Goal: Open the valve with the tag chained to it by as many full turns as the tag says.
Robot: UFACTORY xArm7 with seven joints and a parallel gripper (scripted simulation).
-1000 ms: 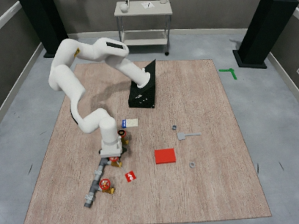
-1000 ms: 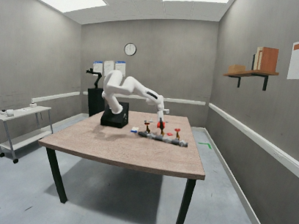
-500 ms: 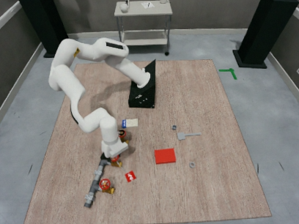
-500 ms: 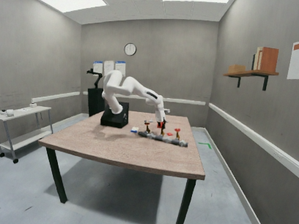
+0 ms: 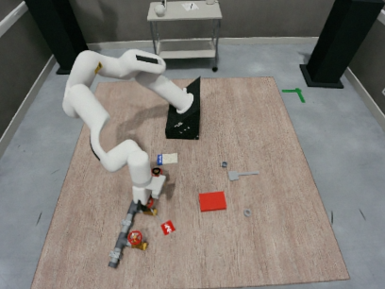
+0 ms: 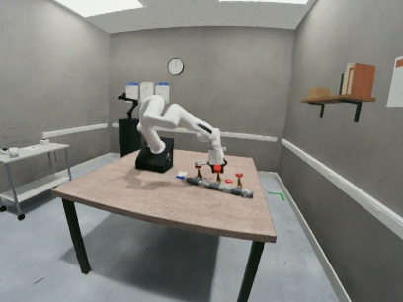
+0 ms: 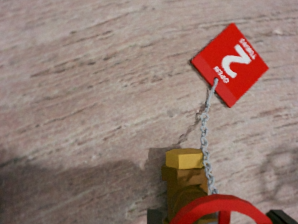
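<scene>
Now: the red square tag 100 mm below my hand, 90 mm to the left of it and 70 mm ahead of it. The rest, counted from my hand: grey key-shaped tool: 430 mm to the left, 210 mm behind, 100 mm below; then white card: 280 mm behind, 100 mm below, 50 mm to the left; then red block: 290 mm to the left, 90 mm below, 60 mm behind.
</scene>
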